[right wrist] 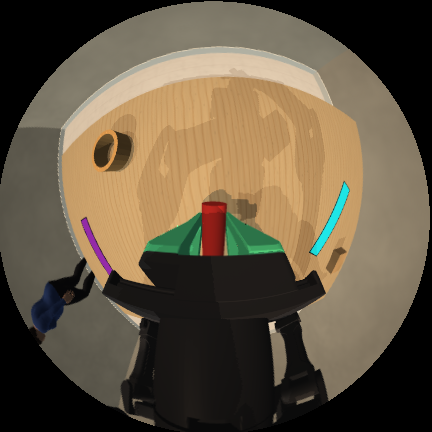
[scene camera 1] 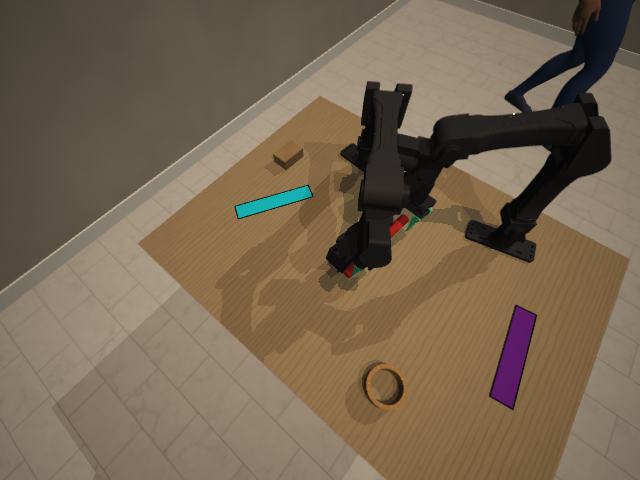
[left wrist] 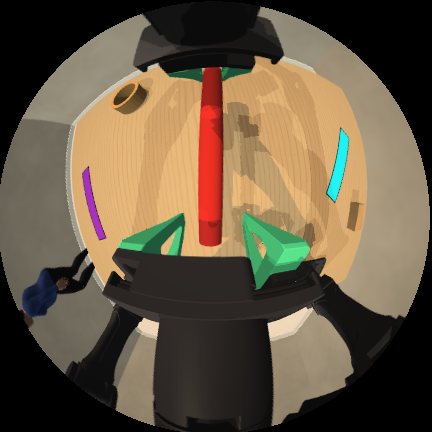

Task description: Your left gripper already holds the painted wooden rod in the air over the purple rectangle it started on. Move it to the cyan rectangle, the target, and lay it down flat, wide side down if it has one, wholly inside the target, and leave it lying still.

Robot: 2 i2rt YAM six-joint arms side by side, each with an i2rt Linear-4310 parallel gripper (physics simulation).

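Pixels of known places: left gripper, fingertip midpoint: [scene camera 1: 397, 223] [left wrist: 213, 217]; right gripper, fingertip midpoint: [right wrist: 213, 216] [scene camera 1: 350, 270] [left wrist: 212, 77]; left arm's base, link origin: [scene camera 1: 499, 241]; right arm's base, link origin: [left wrist: 301, 269].
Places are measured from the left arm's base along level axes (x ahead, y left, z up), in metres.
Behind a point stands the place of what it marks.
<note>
The red painted rod [scene camera 1: 398, 226] {x 0.179, y -0.300, z 0.143 m} [left wrist: 210, 160] {x 0.218, y -0.323, z 0.144 m} [right wrist: 214, 229] {x 0.333, y -0.366, z 0.141 m} is in the air near the table's middle. My right gripper [scene camera 1: 354, 269] {x 0.341, y -0.367, z 0.126 m} [left wrist: 212, 77] {x 0.341, y -0.367, z 0.126 m} [right wrist: 213, 216] {x 0.341, y -0.367, z 0.126 m} is shut on its far end as the left wrist view shows it. My left gripper [scene camera 1: 406, 225] {x 0.165, y -0.306, z 0.134 m} [left wrist: 213, 217] {x 0.165, y -0.306, z 0.134 m} is open, one green finger on either side of the rod's other end in the picture, with gaps. I cannot tell whether that end lies between or below the fingertips. The cyan rectangle [scene camera 1: 273, 202] {x 0.177, y -0.703, z 0.001 m} [left wrist: 338, 167] {x 0.155, y -0.681, z 0.001 m} [right wrist: 331, 220] {x 0.172, y -0.695, z 0.001 m} and the purple rectangle [scene camera 1: 513, 356] {x 0.325, y 0.092, z 0.001 m} [left wrist: 93, 205] {x 0.301, y 0.077, z 0.001 m} [right wrist: 96, 246] {x 0.332, y 0.080, z 0.001 m} are bare.
A small brown block [scene camera 1: 287, 155] {x 0.004, y -0.741, z 0.040 m} [left wrist: 356, 216] {x -0.004, y -0.723, z 0.037 m} [right wrist: 336, 260] {x 0.009, y -0.726, z 0.037 m} stands near the cyan rectangle. An orange-brown ring [scene camera 1: 368, 388] {x 0.559, y -0.221, z 0.050 m} [left wrist: 140, 97] {x 0.503, y -0.219, z 0.018 m} [right wrist: 123, 151] {x 0.509, y -0.223, z 0.025 m} is on the wooden table [scene camera 1: 454, 413] {x 0.516, y -0.012, z 0.000 m} near its front edge. The two arms are close together. A person [scene camera 1: 607, 56] is beyond the table.
</note>
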